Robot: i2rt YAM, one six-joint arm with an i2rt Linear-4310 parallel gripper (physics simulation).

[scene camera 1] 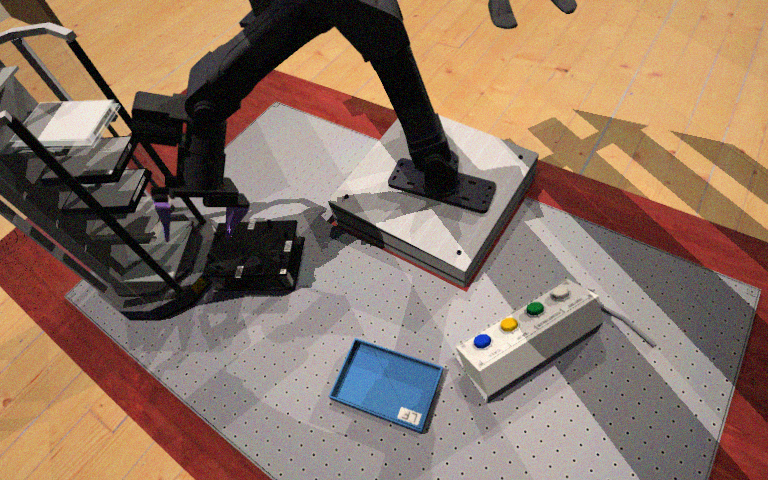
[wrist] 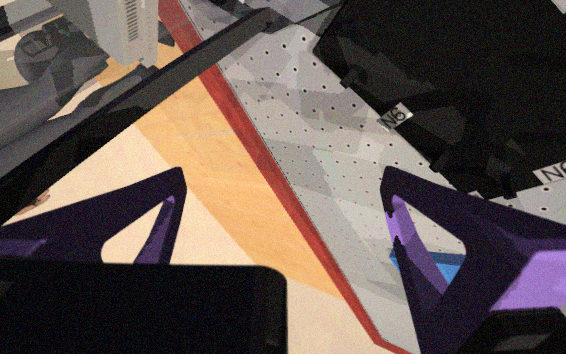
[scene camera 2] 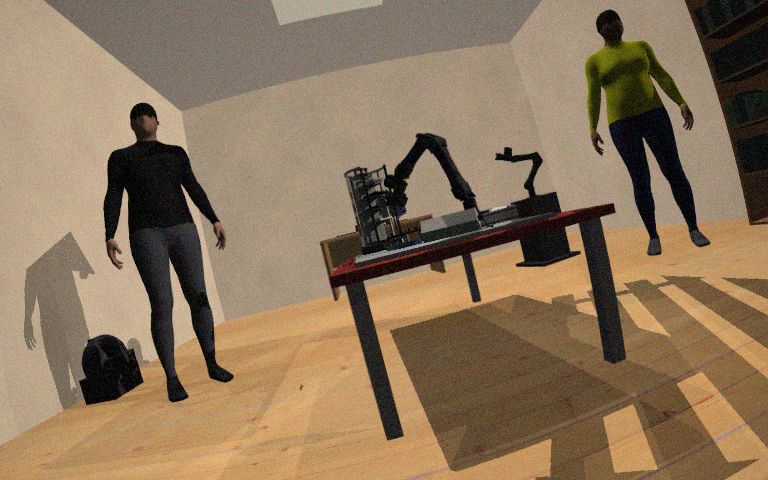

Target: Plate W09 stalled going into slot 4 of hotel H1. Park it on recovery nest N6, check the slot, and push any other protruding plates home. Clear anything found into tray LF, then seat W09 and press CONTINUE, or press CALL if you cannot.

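Places are measured from the arm's base along level axes (x ahead, y left, z up), in metres.
Pixels of known places: gripper, between the fingertips: (scene camera 1: 198, 239) (wrist: 283, 177) (scene camera 2: 387, 217); arm's base, origin of its link: (scene camera 1: 441, 186).
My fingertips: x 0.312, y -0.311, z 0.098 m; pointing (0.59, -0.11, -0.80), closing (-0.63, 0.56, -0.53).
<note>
For each thing: its top centre in the pictures, then the offset to it from my fingertips. "pt": a spot on its surface instead.
- Hotel H1, a spot on its surface: (scene camera 1: 150, 310) pt dy -0.096, dx +0.116, dz -0.118 m
- white plate, centre of its top: (scene camera 1: 60, 118) dy -0.120, dx -0.004, dz +0.230 m
- grey piece with a barcode, a spot on its surface: (wrist: 132, 30) pt dy -0.083, dx +0.003, dz +0.011 m
- nest N6, centre of its top: (wrist: 472, 94) (scene camera 1: 246, 242) (scene camera 2: 404, 229) dy +0.024, dx -0.061, dz -0.081 m
- Tray LF, centre of its top: (scene camera 1: 385, 381) (wrist: 443, 293) (scene camera 2: 403, 243) dy +0.357, dx +0.064, dz -0.139 m
- pale button box, centre of its top: (scene camera 1: 533, 323) (scene camera 2: 448, 214) dy +0.543, dx -0.082, dz -0.073 m
Hotel H1 (scene camera 1: 150, 310) stands at the left in scene camera 1, with dark posts. A clear and white plate (scene camera 1: 70, 121) sits high in it, above two dark plates or shelves; I cannot read which is W09. In the wrist view a grey piece with a barcode (wrist: 132, 30) shows beyond a dark bar. My gripper (scene camera 1: 198, 220) (wrist: 283, 177) is open, with no thing between its purple fingers, between the hotel and nest N6 (scene camera 1: 254, 254) (wrist: 450, 70). Nest N6 is black, and no plate is discernible on it. Tray LF (scene camera 1: 385, 379) (wrist: 450, 272) is blue. Slot 4 cannot be made out.
A pale button box (scene camera 1: 535, 350) with blue, yellow, green and white buttons stands right of the tray; its labels are too small to read. The arm's base block (scene camera 1: 396, 226) stands behind. Two people (scene camera 2: 158, 186) (scene camera 2: 631, 84) stand away from the table (scene camera 2: 470, 246).
</note>
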